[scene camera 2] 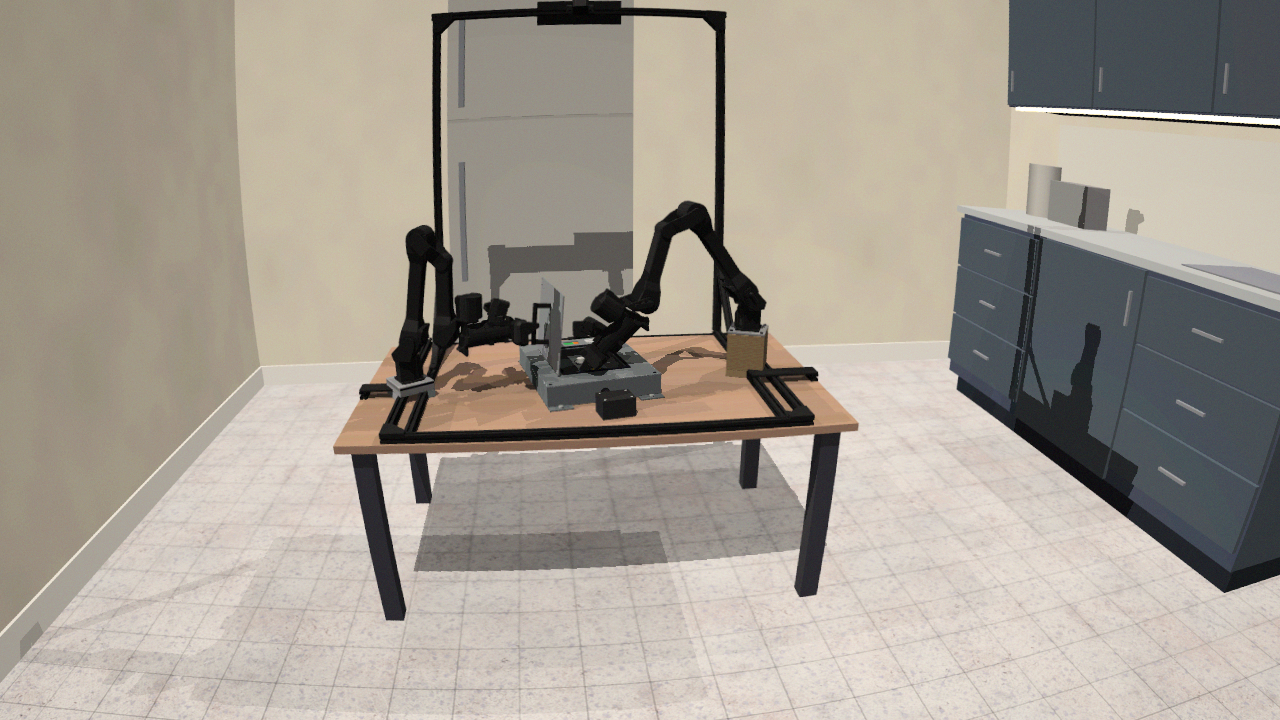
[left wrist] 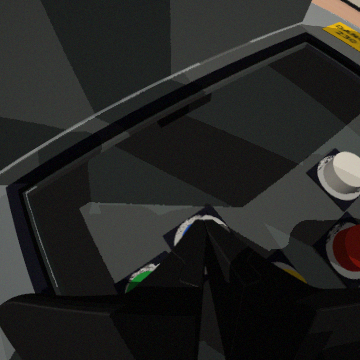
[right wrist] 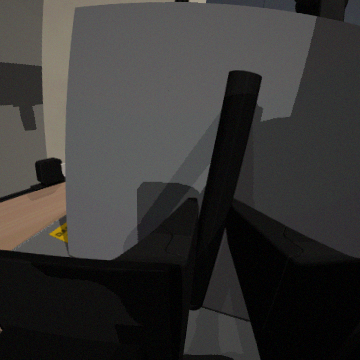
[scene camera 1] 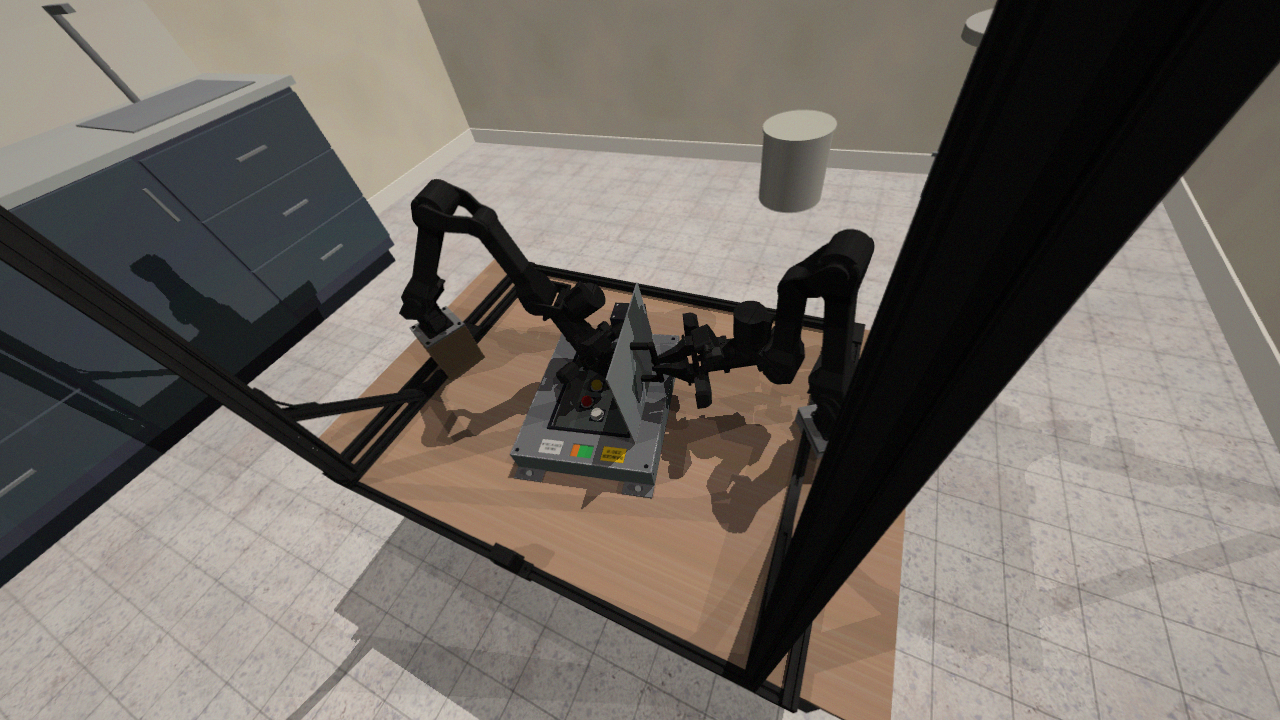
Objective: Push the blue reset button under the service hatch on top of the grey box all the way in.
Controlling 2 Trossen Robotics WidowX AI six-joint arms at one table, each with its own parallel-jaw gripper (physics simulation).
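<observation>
The grey box [scene camera 1: 535, 431] [scene camera 2: 604, 387] has its hatch [scene camera 1: 626, 385] [scene camera 2: 553, 331] [left wrist: 130, 45] [right wrist: 125, 100] standing open, upright. The blue button [left wrist: 186, 230] shows as a sliver inside its white ring in the left wrist view. My shut left gripper [left wrist: 202, 227] has its fingertips over it, hiding the rest; how deep it sits cannot be seen. My right gripper [right wrist: 210, 206] is shut on the hatch's black bar handle [right wrist: 235, 130] [scene camera 2: 537, 311]. Scene camera 1 shows a half orange, half green patch [scene camera 1: 582, 451] on the box top.
Beside the blue button are a green button [left wrist: 140, 280], a yellow button [left wrist: 294, 273] [scene camera 1: 597, 384], a red button [left wrist: 347, 249] [scene camera 1: 587, 402] and a white button [left wrist: 345, 170] [scene camera 1: 597, 414]. A small black block [scene camera 2: 615, 403] stands by the box. A black frame [scene camera 2: 572, 430] edges the table.
</observation>
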